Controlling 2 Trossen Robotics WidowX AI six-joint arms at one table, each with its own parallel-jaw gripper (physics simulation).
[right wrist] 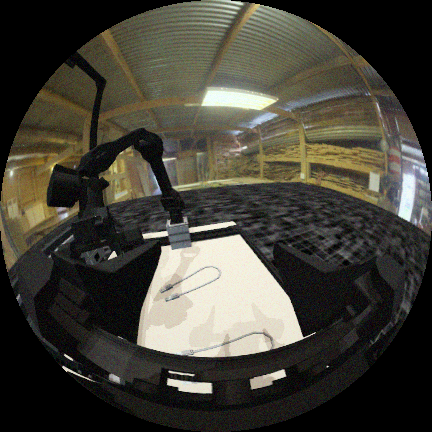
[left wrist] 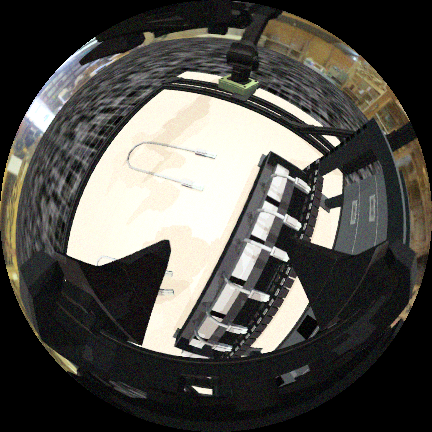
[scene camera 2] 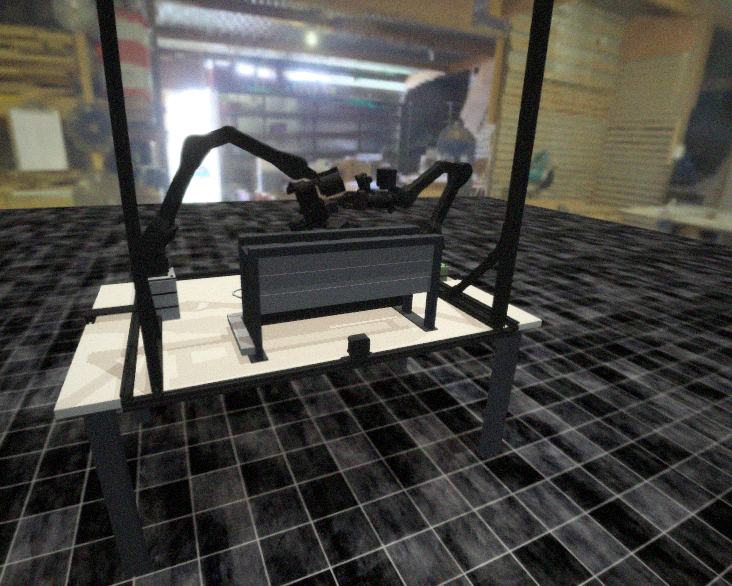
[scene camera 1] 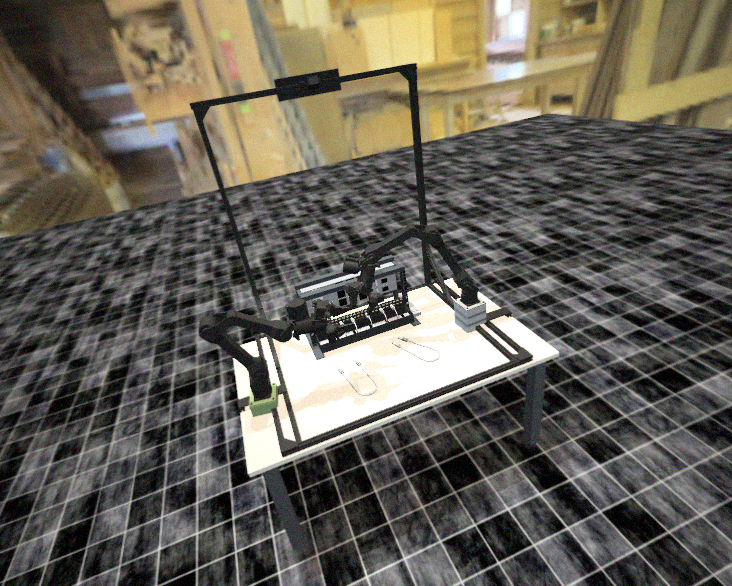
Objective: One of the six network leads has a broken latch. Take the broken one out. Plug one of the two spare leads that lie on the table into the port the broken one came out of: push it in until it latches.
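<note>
Several white network leads (left wrist: pixel 280 254) are plugged along the dark rack (scene camera 1: pixel 366 337) (left wrist: pixel 220 265) (scene camera 2: pixel 344 278). Which latch is broken cannot be told. One spare lead, the nearer in scene camera 1 (scene camera 1: pixel 367 394), forms a U on the table; it also shows in the left wrist view (left wrist: pixel 129 157) and the right wrist view (right wrist: pixel 187 353). The other spare (scene camera 1: pixel 436 355) (right wrist: pixel 219 274) (left wrist: pixel 169 291) lies to its right in scene camera 1, partly behind a finger in the left wrist view. My left gripper (left wrist: pixel 229 244) (scene camera 1: pixel 364 298) is open, above the rack's row. My right gripper (right wrist: pixel 218 248) is open and empty, level near the rack's left end.
A black overhead frame (scene camera 1: pixel 418 146) stands behind the rack. The grey left arm base (scene camera 1: pixel 470 314) (right wrist: pixel 179 236) and green right arm base (scene camera 1: pixel 263 403) (left wrist: pixel 238 86) stand on the table (scene camera 1: pixel 323 421). Both arms are close together over the rack.
</note>
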